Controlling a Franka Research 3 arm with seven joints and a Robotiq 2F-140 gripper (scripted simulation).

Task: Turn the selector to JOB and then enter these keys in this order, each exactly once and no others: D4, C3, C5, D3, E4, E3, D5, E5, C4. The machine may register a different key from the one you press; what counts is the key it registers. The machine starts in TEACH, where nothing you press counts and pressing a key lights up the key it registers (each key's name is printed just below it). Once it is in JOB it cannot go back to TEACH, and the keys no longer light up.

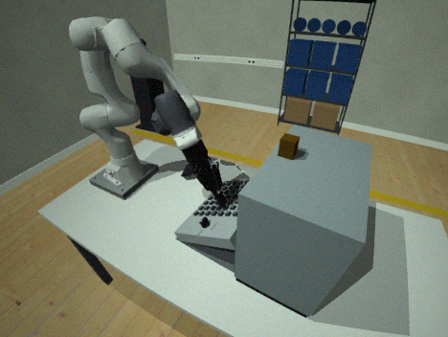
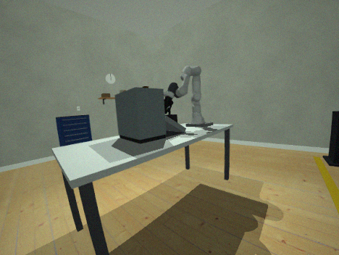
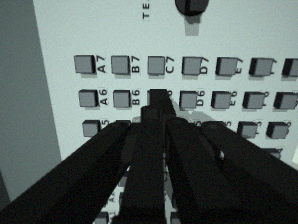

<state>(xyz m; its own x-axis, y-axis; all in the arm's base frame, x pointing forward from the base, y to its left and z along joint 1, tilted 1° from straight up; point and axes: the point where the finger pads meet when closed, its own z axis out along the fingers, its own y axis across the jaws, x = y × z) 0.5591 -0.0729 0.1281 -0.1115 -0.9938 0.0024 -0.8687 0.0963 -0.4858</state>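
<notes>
My hand is 60 mm to the right of the key, 40 mm above it and 30 mm short of it. Also, from my hand: selector knob 90 mm to the right, 50 mm below, 20 mm behind.
</notes>
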